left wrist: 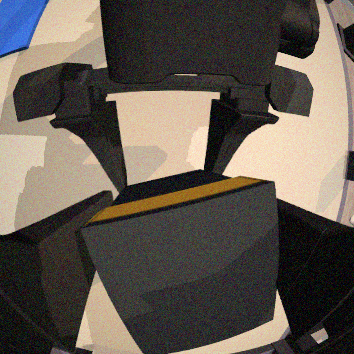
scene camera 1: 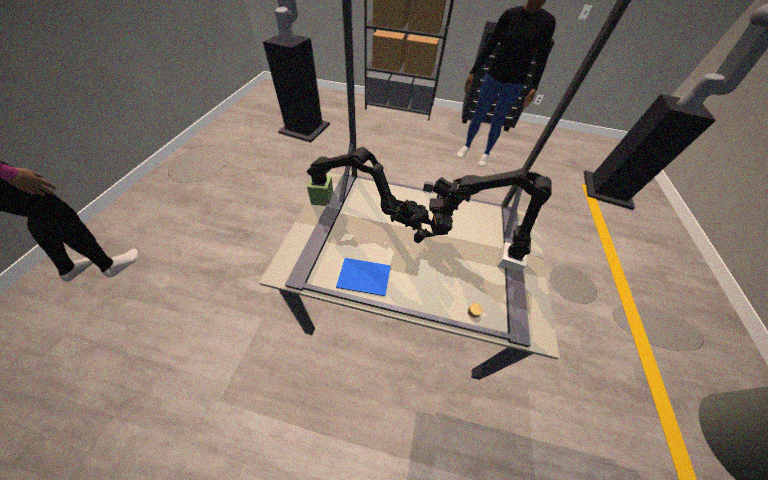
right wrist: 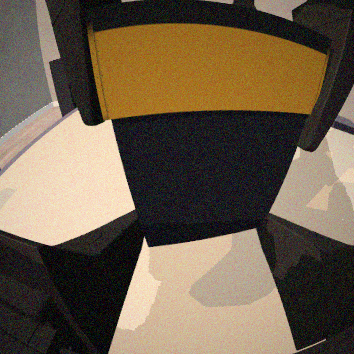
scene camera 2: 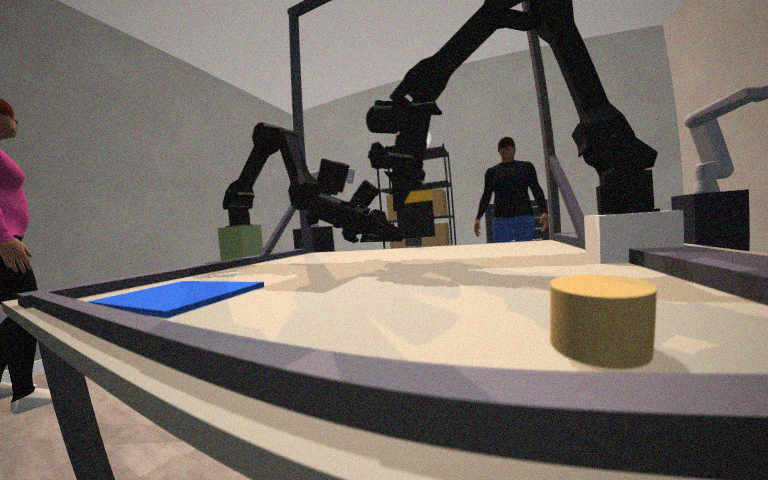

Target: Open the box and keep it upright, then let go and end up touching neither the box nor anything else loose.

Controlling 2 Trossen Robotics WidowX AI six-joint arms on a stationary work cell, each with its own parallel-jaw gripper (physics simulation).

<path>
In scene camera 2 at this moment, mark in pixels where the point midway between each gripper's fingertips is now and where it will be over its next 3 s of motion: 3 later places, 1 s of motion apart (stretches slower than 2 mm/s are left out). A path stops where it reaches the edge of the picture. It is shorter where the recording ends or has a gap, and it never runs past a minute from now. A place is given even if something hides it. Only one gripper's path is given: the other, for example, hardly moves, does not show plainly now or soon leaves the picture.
My left gripper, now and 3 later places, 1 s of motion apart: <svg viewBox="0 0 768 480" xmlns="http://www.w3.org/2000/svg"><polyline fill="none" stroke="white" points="399,210 404,192 406,192 421,169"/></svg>
</path>
